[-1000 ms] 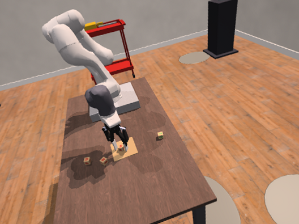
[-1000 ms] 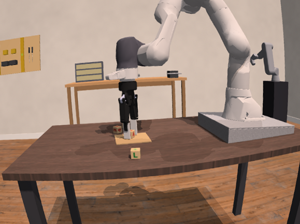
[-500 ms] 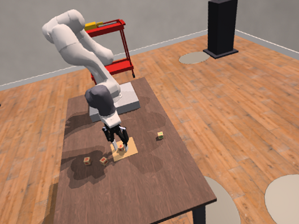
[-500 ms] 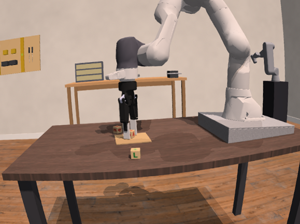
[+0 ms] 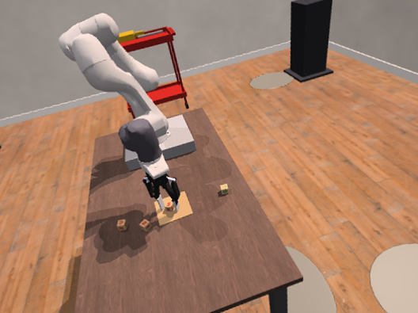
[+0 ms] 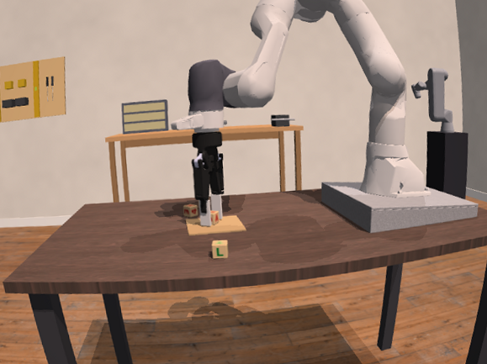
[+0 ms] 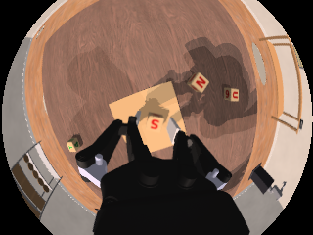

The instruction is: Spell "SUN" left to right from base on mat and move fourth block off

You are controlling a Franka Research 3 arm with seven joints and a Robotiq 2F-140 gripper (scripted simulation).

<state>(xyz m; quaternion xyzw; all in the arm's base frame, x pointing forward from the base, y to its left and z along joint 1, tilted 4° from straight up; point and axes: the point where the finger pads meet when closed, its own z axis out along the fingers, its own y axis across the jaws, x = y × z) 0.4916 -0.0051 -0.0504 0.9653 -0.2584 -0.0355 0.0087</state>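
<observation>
Now: the S block 2 cm below my hand. Also, from my hand: mat: 4 cm below, 1 cm to the left; then N block: 11 cm to the right, 5 cm ahead, 2 cm below; then U block: 20 cm to the right, 2 cm below, 1 cm ahead.
</observation>
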